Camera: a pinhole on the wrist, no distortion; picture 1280 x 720 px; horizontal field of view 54.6 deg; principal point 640.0 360.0 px. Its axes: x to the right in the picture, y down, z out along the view. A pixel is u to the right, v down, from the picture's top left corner.
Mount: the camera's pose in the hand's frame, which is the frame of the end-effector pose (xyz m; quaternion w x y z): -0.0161 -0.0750 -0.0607 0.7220 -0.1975 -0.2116 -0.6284
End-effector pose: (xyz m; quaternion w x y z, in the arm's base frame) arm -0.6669 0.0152 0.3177 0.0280 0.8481 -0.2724 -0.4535
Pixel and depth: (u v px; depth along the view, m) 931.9 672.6 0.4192
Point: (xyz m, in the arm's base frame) -0.9394 -0.0295 0.0860
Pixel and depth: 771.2 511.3 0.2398
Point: -0.8030 0.0104 0.2384
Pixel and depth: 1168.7 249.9 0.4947
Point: -1.0701 0.1239 0.0950
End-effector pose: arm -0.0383 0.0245 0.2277 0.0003 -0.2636 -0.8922 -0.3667
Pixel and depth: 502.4 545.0 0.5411
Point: 0.1414 0.4366 0.1586
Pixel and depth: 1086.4 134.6 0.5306
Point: 0.1807 0.3164 -0.1216
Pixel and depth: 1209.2 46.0 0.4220
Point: 0.1370 0.2190 -0.0990
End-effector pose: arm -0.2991 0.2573 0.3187 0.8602 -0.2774 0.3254 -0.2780
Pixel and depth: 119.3 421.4 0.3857
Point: -0.1207 0.5225 0.2625
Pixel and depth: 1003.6 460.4 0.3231
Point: -0.1031 0.3523 0.4639
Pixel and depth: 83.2 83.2 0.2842
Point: -0.2401 0.4851 0.3137
